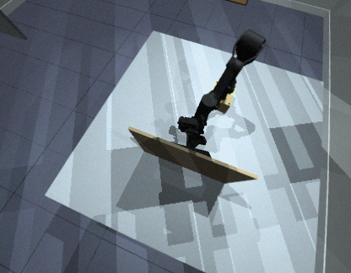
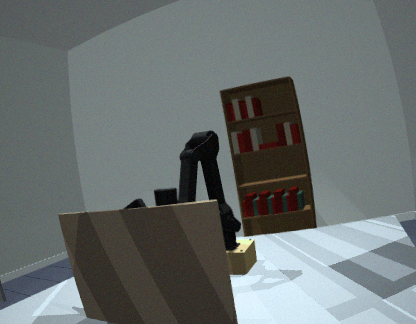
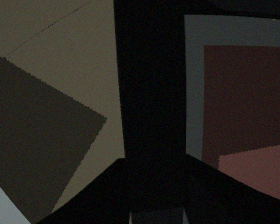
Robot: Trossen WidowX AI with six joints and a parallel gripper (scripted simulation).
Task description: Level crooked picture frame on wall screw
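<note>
The picture frame is 2 cm to the left of my gripper tip and 5 cm below it. Also, from my gripper tip: tan wall panel 2 cm ahead, 1 cm to the left, 7 cm below.
</note>
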